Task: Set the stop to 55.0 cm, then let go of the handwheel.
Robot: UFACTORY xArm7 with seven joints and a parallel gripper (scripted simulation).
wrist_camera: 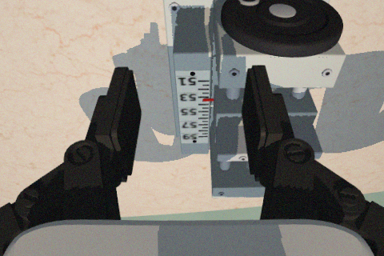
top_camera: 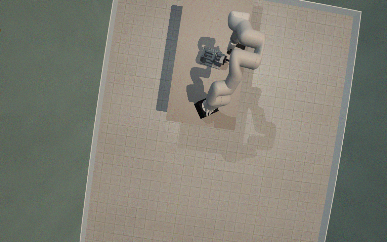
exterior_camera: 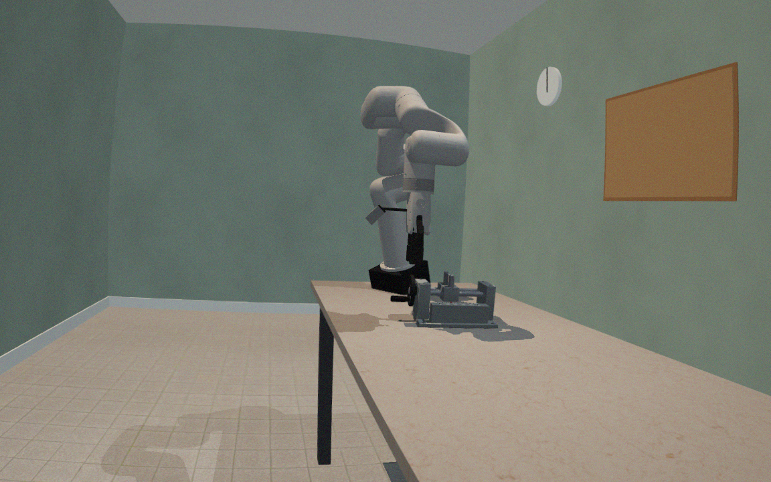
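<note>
The crank handle is 12 cm below my hand, 4 cm behind it and 2 cm to the right of it. The rest, counted from my hand: black handwheel 11 cm below, 5 cm behind; then stop block 11 cm to the left, 8 cm below, 3 cm behind.
</note>
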